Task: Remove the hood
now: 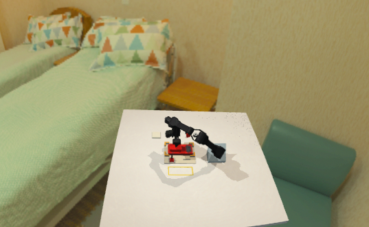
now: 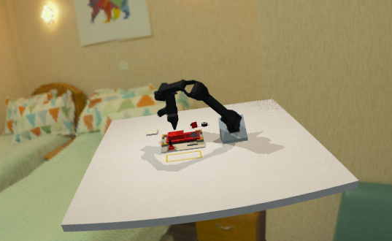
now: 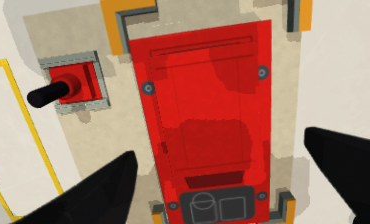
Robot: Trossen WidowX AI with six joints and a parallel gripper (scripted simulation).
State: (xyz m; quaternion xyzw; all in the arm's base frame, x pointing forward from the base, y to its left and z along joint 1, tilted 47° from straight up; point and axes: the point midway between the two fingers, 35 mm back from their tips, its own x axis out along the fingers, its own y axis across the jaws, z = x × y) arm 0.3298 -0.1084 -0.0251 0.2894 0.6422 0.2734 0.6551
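Right now my gripper tip is 50 mm above the red hood. Round my gripper tip: dark round part: 190 mm behind, 190 mm to the right, 80 mm below; then cream tile: 160 mm ahead, 190 mm to the right, 90 mm below.
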